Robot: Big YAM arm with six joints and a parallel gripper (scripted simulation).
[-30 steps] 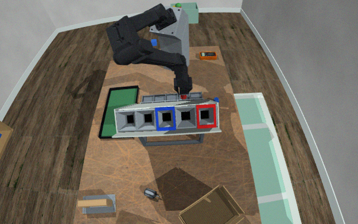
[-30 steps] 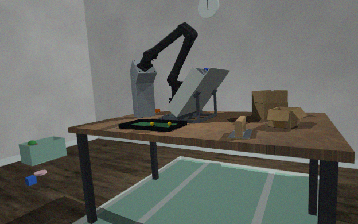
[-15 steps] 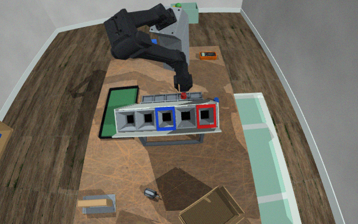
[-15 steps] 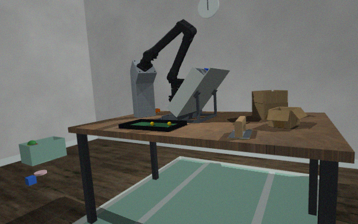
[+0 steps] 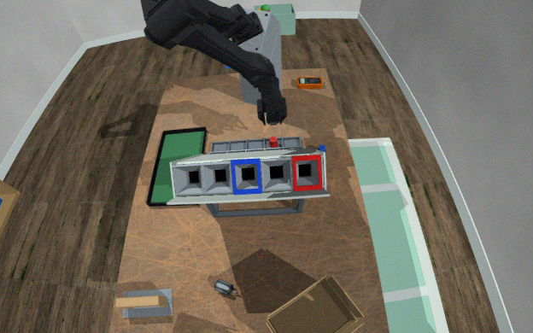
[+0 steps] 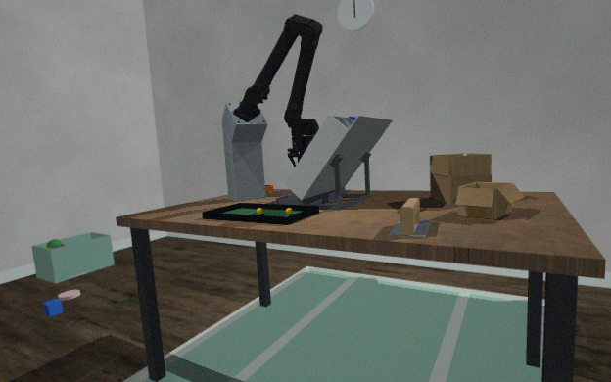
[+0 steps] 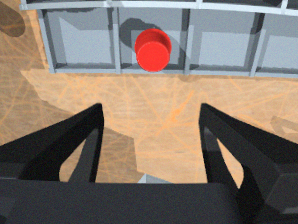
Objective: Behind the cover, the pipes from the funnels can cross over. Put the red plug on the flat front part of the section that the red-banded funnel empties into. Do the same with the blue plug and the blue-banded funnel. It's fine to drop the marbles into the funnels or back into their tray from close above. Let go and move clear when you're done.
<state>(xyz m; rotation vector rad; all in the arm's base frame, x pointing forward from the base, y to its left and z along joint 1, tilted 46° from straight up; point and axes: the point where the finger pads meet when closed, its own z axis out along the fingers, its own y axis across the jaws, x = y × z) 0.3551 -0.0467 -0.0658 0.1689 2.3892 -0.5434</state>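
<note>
Now: the green marble tray 410 mm to the right of my hand, 140 mm below it and 70 mm behind it. The rest, counted from my hand: blue plug 170 mm to the left, 130 mm below, 110 mm ahead; then cover 150 mm ahead, 130 mm to the right, 60 mm above; then red plug 120 mm below.
</note>
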